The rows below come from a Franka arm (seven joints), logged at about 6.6 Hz.
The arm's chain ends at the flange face. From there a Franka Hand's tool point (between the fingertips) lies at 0.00 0.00 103.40 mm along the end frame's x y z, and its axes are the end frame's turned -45 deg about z.
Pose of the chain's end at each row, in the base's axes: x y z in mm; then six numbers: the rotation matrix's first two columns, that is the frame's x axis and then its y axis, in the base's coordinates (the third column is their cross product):
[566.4, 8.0, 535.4, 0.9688, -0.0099, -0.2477, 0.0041, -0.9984, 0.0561]
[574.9, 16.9, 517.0, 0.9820, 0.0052, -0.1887, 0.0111, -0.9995, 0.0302]
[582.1, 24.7, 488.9, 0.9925, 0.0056, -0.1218, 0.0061, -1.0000, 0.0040]
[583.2, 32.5, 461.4, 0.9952, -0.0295, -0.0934, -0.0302, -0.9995, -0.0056]
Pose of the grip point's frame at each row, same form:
[540.8, 2.3, 435.4, 0.6821, 0.6990, -0.2148, 0.6879, -0.7130, -0.1355]
[555.4, 13.6, 415.5, 0.6865, 0.7104, -0.1548, 0.7022, -0.7031, -0.1121]
[569.5, 24.2, 386.3, 0.6975, 0.7111, -0.0890, 0.7061, -0.7031, -0.0833]
[573.6, 33.4, 358.5, 0.7251, 0.6859, -0.0621, 0.6824, -0.7276, -0.0700]

